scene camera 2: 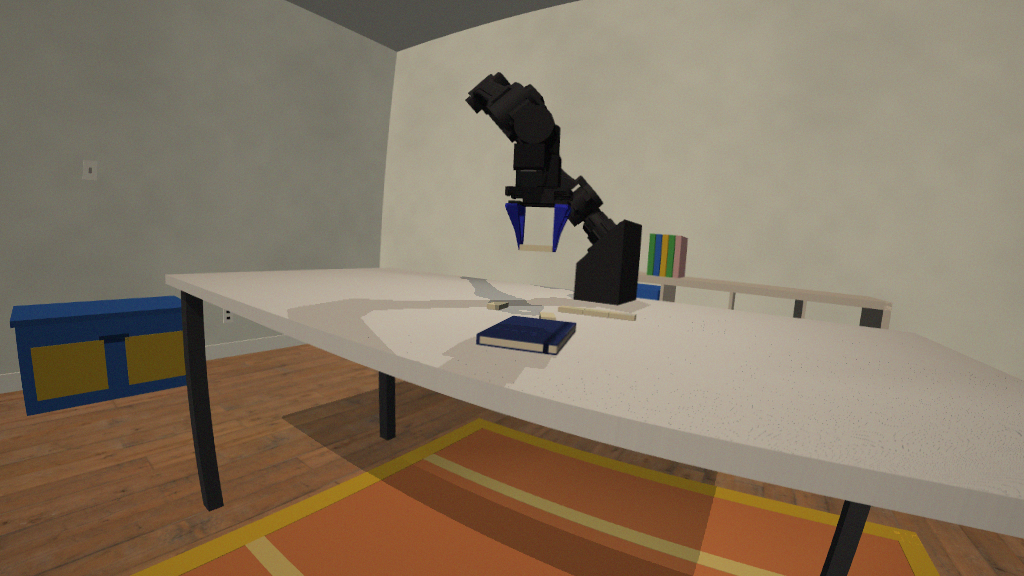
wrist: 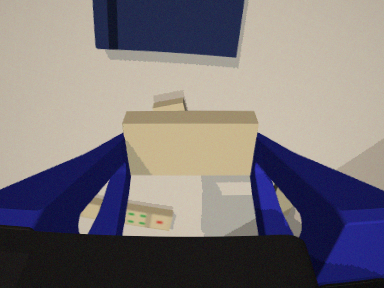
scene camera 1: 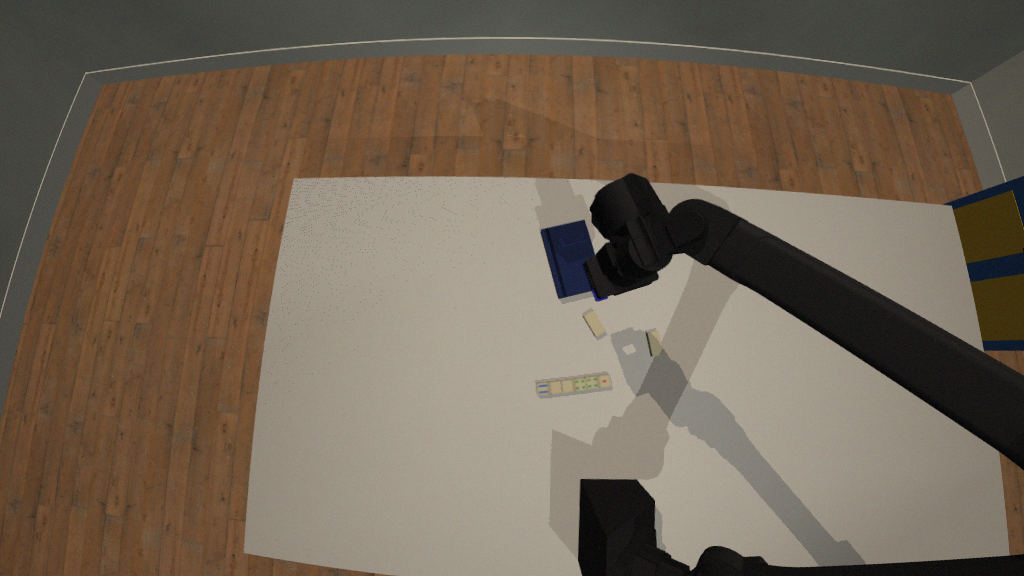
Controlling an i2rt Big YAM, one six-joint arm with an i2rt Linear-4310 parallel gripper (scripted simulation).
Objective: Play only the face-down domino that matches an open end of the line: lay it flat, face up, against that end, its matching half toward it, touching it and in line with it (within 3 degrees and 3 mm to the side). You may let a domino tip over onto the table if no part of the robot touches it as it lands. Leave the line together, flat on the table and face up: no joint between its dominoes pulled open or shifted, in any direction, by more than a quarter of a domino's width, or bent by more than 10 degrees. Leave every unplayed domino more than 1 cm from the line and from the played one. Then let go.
Labels:
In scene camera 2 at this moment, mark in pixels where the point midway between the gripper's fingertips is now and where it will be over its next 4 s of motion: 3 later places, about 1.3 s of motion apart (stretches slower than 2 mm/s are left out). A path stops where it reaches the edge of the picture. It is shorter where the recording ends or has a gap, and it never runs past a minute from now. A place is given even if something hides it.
The gripper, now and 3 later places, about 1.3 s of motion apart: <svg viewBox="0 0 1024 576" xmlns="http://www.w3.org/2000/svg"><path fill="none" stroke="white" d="M537 251L616 263L655 263L660 270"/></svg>

